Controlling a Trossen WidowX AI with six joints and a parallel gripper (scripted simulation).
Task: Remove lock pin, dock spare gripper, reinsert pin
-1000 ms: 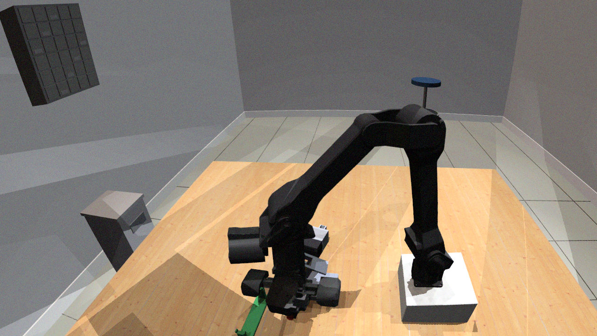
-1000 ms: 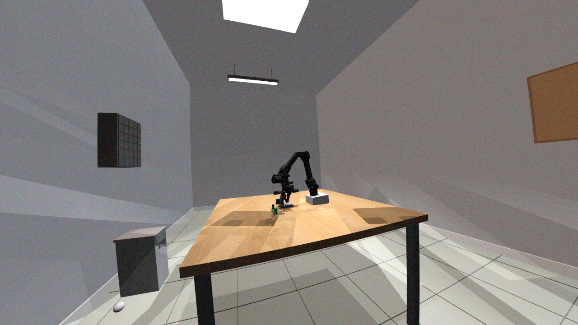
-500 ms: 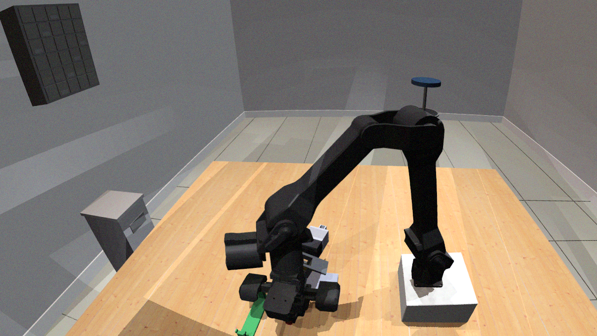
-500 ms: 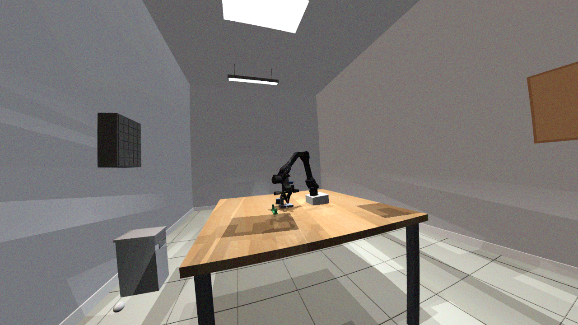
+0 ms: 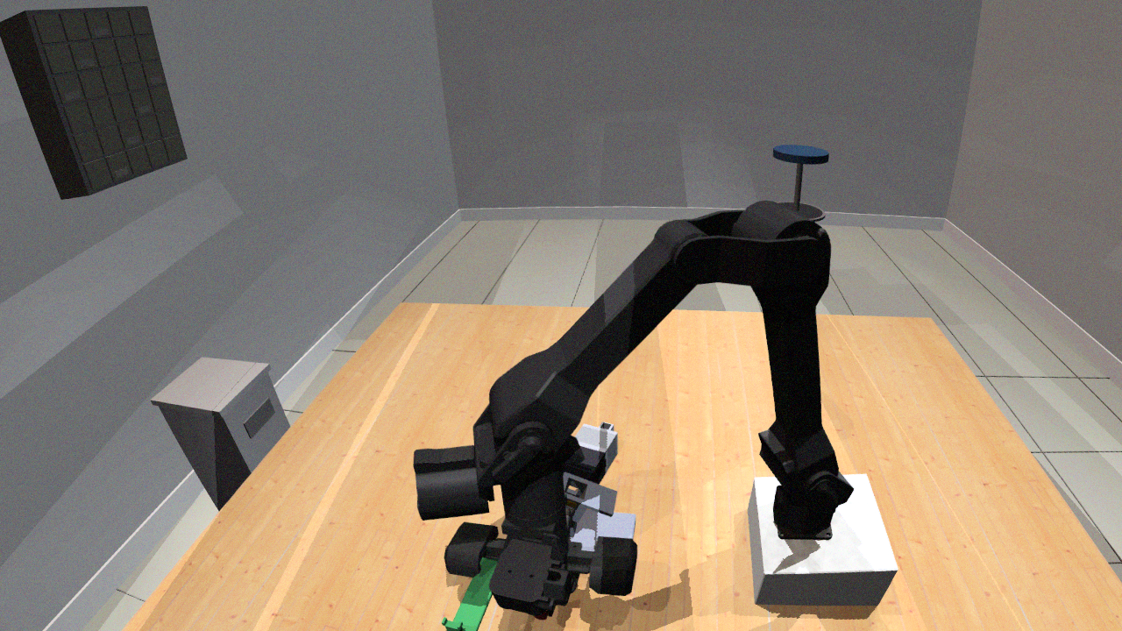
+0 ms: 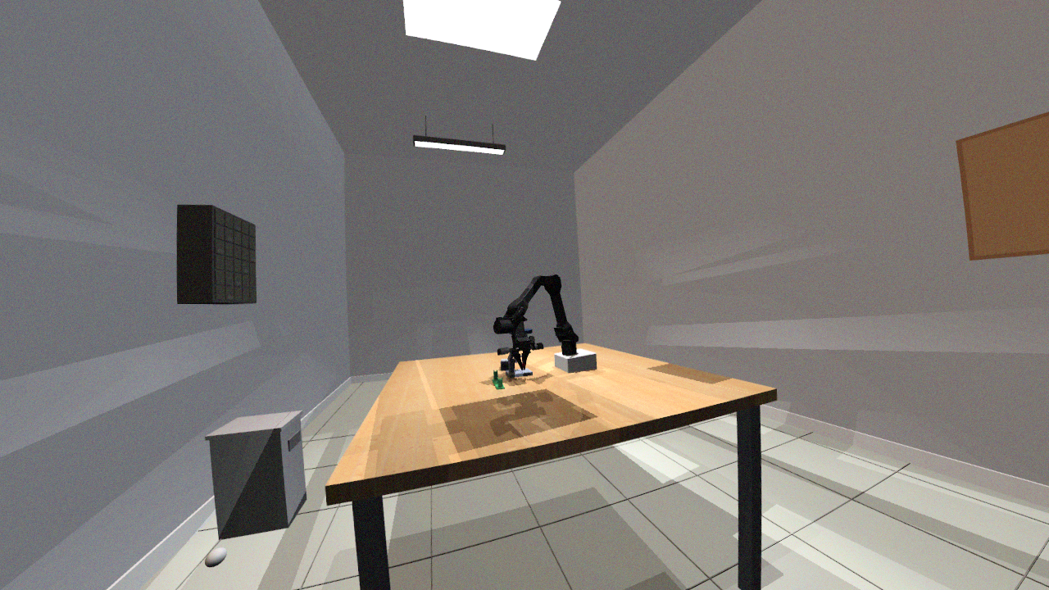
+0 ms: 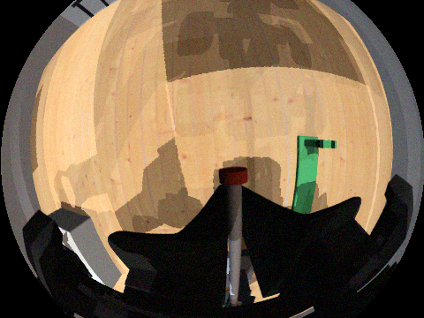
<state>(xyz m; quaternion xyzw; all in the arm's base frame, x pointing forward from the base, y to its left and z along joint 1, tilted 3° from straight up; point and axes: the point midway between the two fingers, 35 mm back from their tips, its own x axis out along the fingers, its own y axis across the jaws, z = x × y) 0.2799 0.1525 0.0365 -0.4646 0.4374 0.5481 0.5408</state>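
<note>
The green cradle lies 10 cm ahead of my gripper tip, 3 cm to the right of it and 3 cm below it. Round my gripper tip: spare gripper 30 cm to the right, 3 cm below, 1 cm ahead; then grey mount 15 cm to the right, 1 cm behind.
</note>
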